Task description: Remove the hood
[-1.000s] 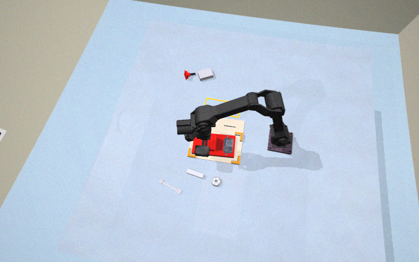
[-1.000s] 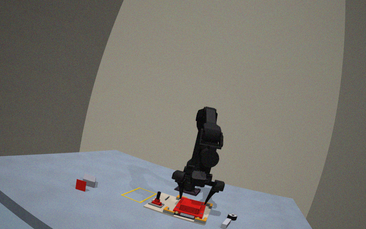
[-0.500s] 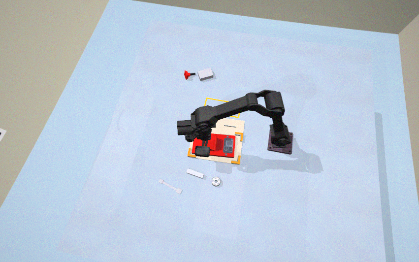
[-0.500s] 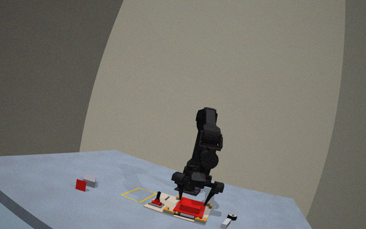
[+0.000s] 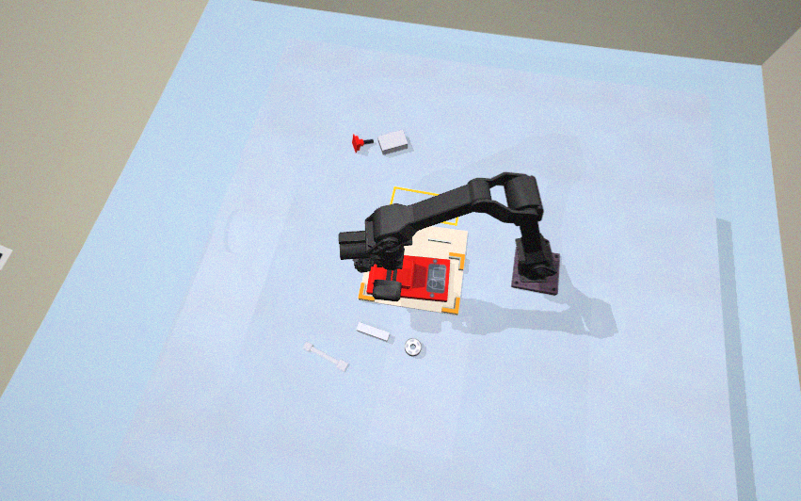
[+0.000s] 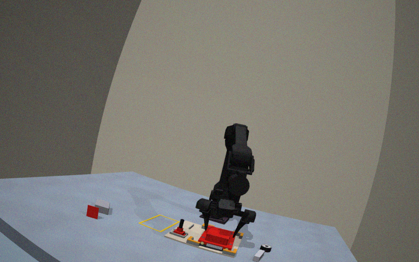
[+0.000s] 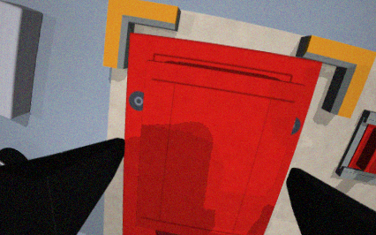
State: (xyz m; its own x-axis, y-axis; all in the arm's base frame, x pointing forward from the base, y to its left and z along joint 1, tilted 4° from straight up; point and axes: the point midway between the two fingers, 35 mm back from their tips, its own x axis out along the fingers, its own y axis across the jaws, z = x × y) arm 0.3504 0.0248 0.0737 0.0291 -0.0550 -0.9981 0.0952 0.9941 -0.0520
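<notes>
Right now the red hood is right at my gripper tip. From my gripper tip the other things lie so: white bar (40 mm ahead, 140 mm to the left, 30 mm below).
</notes>
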